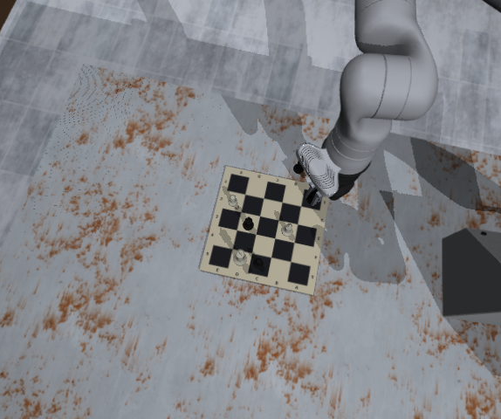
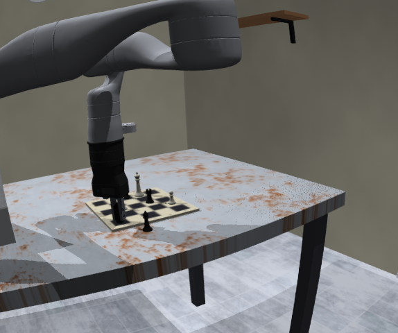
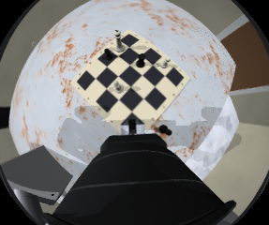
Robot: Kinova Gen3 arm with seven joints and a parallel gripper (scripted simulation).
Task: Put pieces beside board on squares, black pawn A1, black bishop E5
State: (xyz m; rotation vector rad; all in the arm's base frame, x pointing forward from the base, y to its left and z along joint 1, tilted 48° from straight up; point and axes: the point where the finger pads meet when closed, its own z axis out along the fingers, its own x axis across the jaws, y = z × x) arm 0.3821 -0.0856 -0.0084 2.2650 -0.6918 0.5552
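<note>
The black bishop lies 60 mm to the right of my hand, 40 mm ahead of it and 10 mm below it. From my hand the other things lie so: white pawn: 150 mm ahead, 60 mm to the left, 10 mm below; chessboard: 80 mm to the left, 70 mm ahead, 30 mm below; white bishop: 80 mm to the left, 30 mm ahead.
</note>
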